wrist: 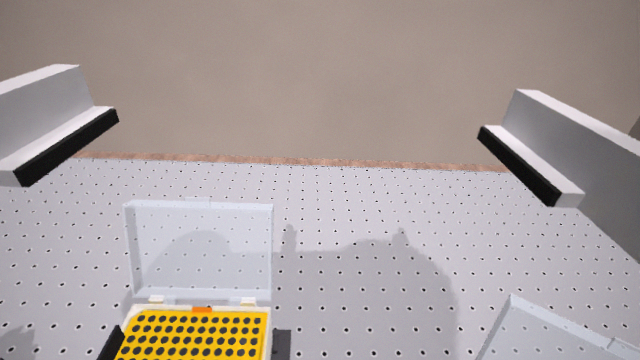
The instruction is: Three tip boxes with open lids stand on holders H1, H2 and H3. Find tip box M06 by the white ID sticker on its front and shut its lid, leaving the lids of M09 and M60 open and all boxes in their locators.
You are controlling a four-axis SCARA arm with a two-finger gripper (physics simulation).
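Frame: origin at the arm's base, x ahead, y left, z up, level; centimetres.
Seen in the pictures: gripper, between the fingertips: (303, 102).
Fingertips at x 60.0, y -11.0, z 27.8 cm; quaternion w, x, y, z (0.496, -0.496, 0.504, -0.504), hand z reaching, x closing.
Note:
A point is followed by its place in that frame.
A tip box (195, 335) @(y -2.7, x 62.4, z 7.0 cm) with a yellow, black-holed top and a white rim shows at the lower left. Its clear lid (202, 250) @(y -2.4, x 67.9, z 11.2 cm) stands open behind it, joined at two pale hinges. The box's front and any ID sticker are out of view, so I cannot tell which box it is. Part of a second clear lid (545, 332) @(y -26.8, x 58.6, z 14.1 cm) shows at the lower right; its box is out of view. My gripper (303, 102) @(y -11.0, x 59.9, z 27.8 cm) is open wide and empty, its black-padded fingers at the left and right, with both lids lower in the view.
Black locator pieces (111, 343) @(y 2.8, x 60.9, z 8.4 cm) (282, 344) @(y -9.6, x 64.3, z 2.1 cm) flank the yellow box. The perforated board (350, 200) @(y -19.3, x 88.8, z 1.3 cm) carries the arm's shadow and ends at a brown edge strip (300, 161) @(y -10.7, x 99.7, z 1.3 cm), with a plain beige surface (300, 75) beyond.

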